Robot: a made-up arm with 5 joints. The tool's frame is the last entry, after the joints. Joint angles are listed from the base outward. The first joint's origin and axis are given. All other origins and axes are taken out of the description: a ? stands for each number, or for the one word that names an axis. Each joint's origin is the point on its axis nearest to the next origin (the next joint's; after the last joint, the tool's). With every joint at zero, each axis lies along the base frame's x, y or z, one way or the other. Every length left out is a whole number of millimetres.
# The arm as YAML. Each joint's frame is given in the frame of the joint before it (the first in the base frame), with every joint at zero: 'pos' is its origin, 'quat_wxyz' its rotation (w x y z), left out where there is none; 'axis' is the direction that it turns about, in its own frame. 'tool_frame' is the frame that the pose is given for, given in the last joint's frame.
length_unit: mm
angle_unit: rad
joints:
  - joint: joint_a
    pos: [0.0, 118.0, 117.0]
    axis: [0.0, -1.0, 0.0]
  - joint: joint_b
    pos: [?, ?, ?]
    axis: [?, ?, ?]
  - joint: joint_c
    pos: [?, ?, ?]
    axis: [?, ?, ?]
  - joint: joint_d
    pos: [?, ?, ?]
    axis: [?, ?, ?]
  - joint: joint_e
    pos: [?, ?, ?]
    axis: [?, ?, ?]
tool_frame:
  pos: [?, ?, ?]
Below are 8 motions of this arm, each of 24 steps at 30 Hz.
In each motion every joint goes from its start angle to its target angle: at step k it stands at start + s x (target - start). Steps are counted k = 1, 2, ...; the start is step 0. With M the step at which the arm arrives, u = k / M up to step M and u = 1 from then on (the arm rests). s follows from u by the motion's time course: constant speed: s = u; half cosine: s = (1 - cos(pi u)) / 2; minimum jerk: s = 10 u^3 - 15 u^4 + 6 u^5.
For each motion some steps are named. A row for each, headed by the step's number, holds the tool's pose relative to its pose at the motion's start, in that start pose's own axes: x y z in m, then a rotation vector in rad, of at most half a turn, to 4 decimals.
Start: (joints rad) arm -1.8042 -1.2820 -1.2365 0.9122 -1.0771
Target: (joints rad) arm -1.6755 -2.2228 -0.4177 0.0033 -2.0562
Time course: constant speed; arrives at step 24
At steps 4, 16, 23, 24:
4: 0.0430 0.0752 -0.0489 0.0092 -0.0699 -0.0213
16: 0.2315 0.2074 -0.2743 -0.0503 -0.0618 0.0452
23: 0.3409 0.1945 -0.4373 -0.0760 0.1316 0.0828
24: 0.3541 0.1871 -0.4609 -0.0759 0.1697 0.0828

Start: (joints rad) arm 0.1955 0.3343 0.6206 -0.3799 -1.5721
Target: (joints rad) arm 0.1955 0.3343 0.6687 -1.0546 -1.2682
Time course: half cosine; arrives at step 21
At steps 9, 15, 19, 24:
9: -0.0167 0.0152 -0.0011 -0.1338 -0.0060 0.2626
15: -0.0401 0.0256 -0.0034 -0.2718 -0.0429 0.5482
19: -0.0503 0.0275 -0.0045 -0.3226 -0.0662 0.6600
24: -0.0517 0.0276 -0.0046 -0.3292 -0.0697 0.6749

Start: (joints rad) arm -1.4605 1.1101 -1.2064 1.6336 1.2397
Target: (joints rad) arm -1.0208 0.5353 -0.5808 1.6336 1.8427
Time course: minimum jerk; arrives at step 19
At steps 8, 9, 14, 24:
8: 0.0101 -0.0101 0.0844 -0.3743 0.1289 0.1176
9: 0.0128 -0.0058 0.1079 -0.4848 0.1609 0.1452
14: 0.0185 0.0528 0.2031 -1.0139 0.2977 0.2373
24: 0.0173 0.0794 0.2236 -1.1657 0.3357 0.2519

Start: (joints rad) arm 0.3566 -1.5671 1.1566 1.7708 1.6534
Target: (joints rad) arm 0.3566 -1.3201 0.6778 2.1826 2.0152
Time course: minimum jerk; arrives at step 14
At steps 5, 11, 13, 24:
5: 0.0386 0.0047 -0.0288 -0.0912 -0.1400 0.1389
11: 0.1403 0.0448 -0.0873 -0.3638 -0.5966 0.4311
13: 0.1493 0.0504 -0.0916 -0.3910 -0.6455 0.4510
24: 0.1497 0.0507 -0.0918 -0.3924 -0.6479 0.4519

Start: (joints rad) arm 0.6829 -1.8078 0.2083 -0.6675 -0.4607
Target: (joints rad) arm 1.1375 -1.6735 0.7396 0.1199 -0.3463
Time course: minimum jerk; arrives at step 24
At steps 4, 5, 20, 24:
4: 0.0120 0.0191 -0.0016 -0.0338 0.0372 0.0016
5: 0.0216 0.0348 -0.0035 -0.0618 0.0674 0.0026
20: 0.1940 0.4533 -0.2801 -1.0610 0.8458 -0.1494
24: 0.1952 0.4640 -0.2969 -1.1045 0.8684 -0.1632

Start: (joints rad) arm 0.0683 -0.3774 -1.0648 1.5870 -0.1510
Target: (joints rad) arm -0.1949 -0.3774 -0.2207 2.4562 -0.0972
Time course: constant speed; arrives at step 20
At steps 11, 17, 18, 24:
11: 0.0316 0.0369 0.0015 0.1747 0.5055 -0.4491
17: 0.0522 0.0480 -0.0063 0.3354 0.7942 -0.6580
18: 0.0554 0.0497 -0.0082 0.3666 0.8422 -0.6901
24: 0.0614 0.0534 -0.0122 0.4328 0.9377 -0.7517

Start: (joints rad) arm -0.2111 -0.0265 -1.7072 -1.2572 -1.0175
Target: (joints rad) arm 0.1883 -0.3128 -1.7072 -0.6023 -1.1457
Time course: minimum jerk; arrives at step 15
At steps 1, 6, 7, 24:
1: 0.0002 -0.0003 -0.0004 0.0012 0.0017 -0.0021
6: 0.0208 -0.0298 -0.0502 0.1403 0.2068 -0.2436
7: 0.0253 -0.0400 -0.0727 0.1889 0.2896 -0.3337
24: 0.0176 -0.0709 -0.1961 0.3682 0.7062 -0.7393

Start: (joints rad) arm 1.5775 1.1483 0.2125 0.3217 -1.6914
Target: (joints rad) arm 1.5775 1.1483 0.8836 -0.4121 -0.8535
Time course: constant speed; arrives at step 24
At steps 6, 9, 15, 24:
6: -0.0213 0.0370 -0.0559 -0.3724 -0.0356 0.1845
9: -0.0331 0.0515 -0.0887 -0.5604 -0.0568 0.2748
15: -0.0582 0.0690 -0.1623 -0.9357 -0.1054 0.4553
24: -0.0965 0.0581 -0.2838 -1.4846 -0.1922 0.7392

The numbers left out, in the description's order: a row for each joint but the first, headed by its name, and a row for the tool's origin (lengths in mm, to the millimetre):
joint_b: xyz 102.0 0.0 252.0, axis 0.0 0.0 -1.0
joint_c: xyz 137.0 -117.0 0.0, axis -1.0 0.0 0.0
joint_d: xyz 0.0 -134.0 294.0, axis 0.0 1.0 0.0
joint_e: xyz 24.0 0.0 111.0, axis -1.0 0.0 0.0
tool: xyz 0.0 -52.0 63.0

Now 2 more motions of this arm.
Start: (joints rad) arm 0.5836 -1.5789 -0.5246 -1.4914 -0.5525
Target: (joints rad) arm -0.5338 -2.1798 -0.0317 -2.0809 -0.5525
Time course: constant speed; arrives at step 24
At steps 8, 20, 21, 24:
8: -0.1171 -0.1865 0.0115 0.1916 -0.2359 -0.1024
20: -0.3570 -0.3577 -0.0117 0.4177 -0.7791 -0.2146
21: -0.3778 -0.3658 -0.0155 0.4297 -0.8339 -0.2214
24: -0.4396 -0.3850 -0.0284 0.4569 -1.0056 -0.2390

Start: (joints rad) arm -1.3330 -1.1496 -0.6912 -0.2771 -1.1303
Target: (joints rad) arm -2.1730 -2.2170 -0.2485 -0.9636 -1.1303
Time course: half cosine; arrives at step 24
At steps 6, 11, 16, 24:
6: 0.0758 -0.0726 0.0109 0.0800 0.0809 0.0074
11: 0.1869 -0.2214 0.0001 0.2966 0.2220 0.0844
16: 0.2528 -0.3605 -0.0460 0.6137 0.3119 0.2553
24: 0.2713 -0.4386 -0.0884 0.9100 0.3108 0.4442

